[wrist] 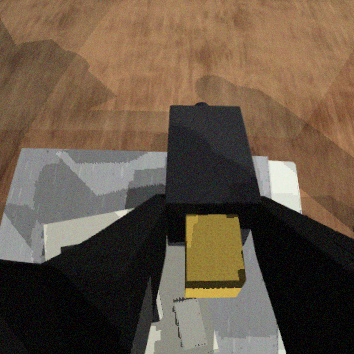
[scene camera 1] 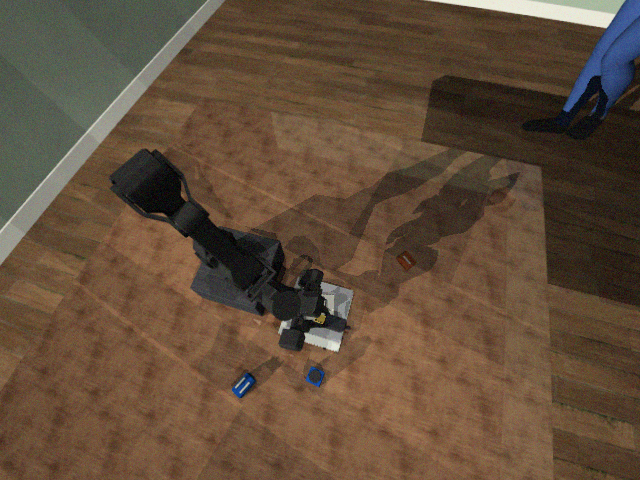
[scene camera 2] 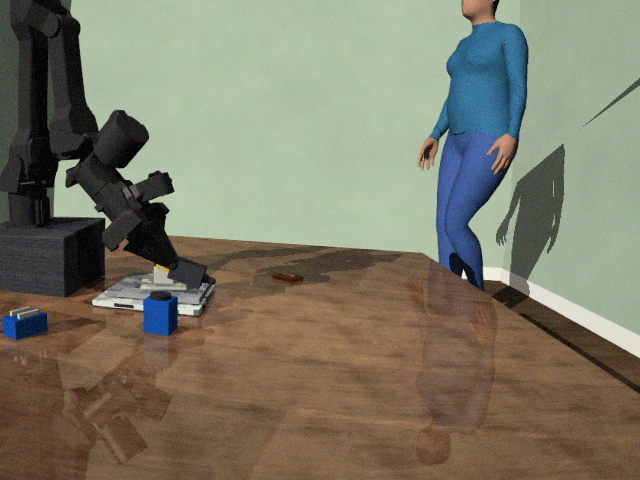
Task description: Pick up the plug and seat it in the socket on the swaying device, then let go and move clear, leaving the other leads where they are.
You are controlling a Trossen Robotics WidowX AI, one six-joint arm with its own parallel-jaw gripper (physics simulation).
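My gripper [scene camera 1: 320, 321] [scene camera 2: 174, 262] [wrist: 209, 207] is shut on the plug [scene camera 1: 336, 323] [scene camera 2: 189, 273] [wrist: 207, 155], a dark block with a yellow part [scene camera 1: 320, 318] [wrist: 214, 250] at the end nearer the wrist. The plug slants low over the device [scene camera 1: 324, 341] [scene camera 2: 191, 308] [wrist: 87, 172], a flat grey and white plate with raised pale pieces. In scene camera 2, the yellow shows at the top of a pale upright block on the plate. The fingers and plug hide much of the device's middle. I cannot tell the socket's opening or whether the plug is in it.
A blue block with a round dark top [scene camera 1: 315, 376] [scene camera 2: 160, 316] stands close beside the device. A blue block with two white bars [scene camera 1: 243, 385] [scene camera 2: 24, 326] lies near the base [scene camera 1: 219, 291] [scene camera 2: 33, 258]. A red-brown block [scene camera 1: 406, 260] [scene camera 2: 287, 277] lies farther off. A person [scene camera 2: 480, 82] stands beyond the table.
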